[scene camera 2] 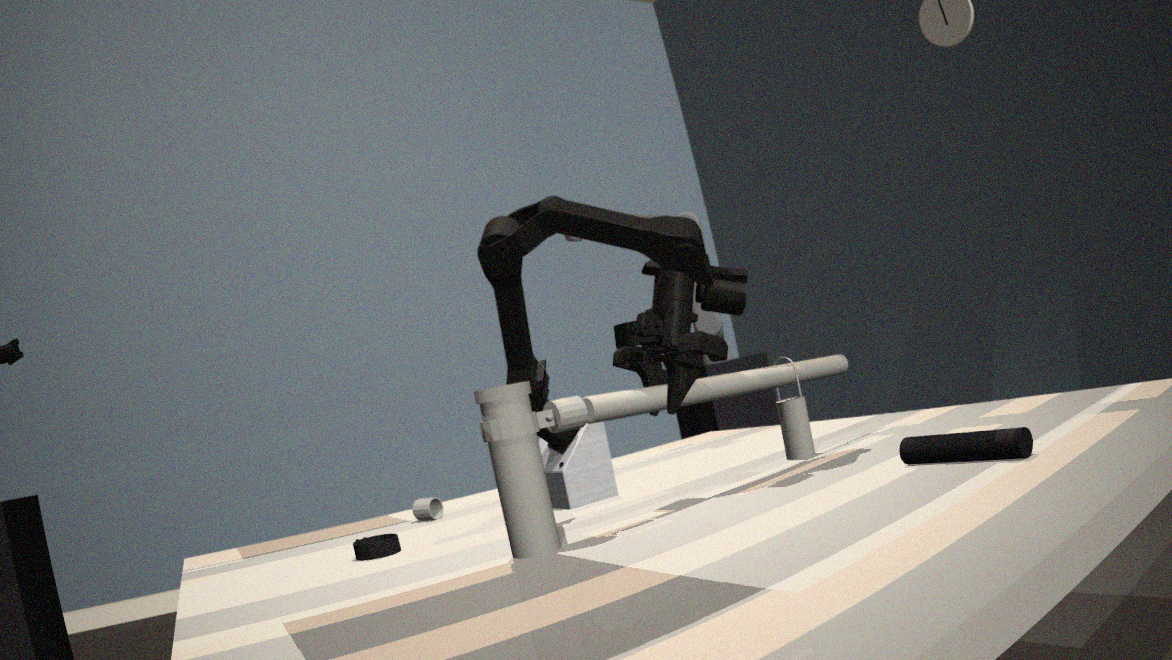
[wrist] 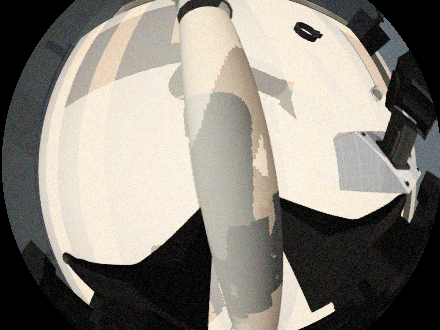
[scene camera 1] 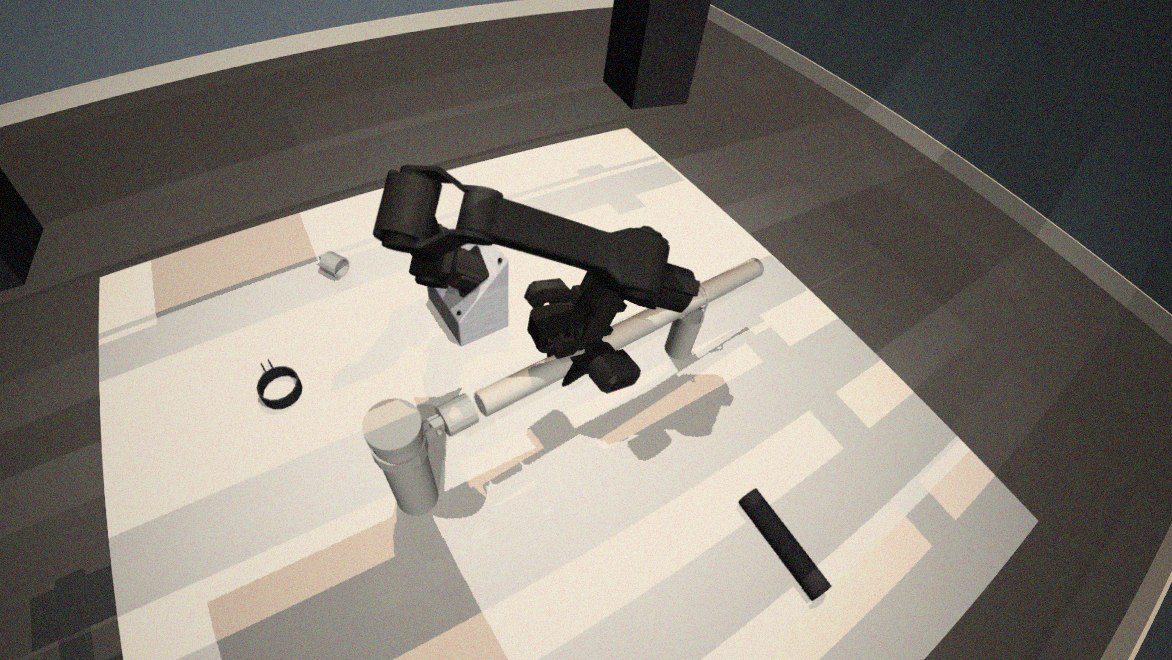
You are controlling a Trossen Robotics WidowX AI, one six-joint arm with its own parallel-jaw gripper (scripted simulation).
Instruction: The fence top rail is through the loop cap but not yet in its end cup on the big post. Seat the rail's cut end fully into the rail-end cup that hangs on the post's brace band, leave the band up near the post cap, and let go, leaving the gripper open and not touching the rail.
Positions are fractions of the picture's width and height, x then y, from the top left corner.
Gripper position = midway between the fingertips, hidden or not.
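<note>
I see a black cylinder (scene camera 2: 0.85,0.67), and scene camera 1 shows the black cylinder (scene camera 1: 0.67,0.83) as well. There is a brace band with rail-end cup (scene camera 2: 0.48,0.63), and there are a small post (scene camera 1: 0.58,0.51) and a big post (scene camera 1: 0.34,0.65). A top rail (scene camera 1: 0.44,0.58) is visible too, and scene camera 2 also shows the top rail (scene camera 2: 0.60,0.59). It is my gripper (scene camera 1: 0.48,0.57) that carries the top rail. Scene camera 2 shows my gripper (scene camera 2: 0.57,0.63) as well, and the wrist view shows my gripper (wrist: 0.54,0.63).
</note>
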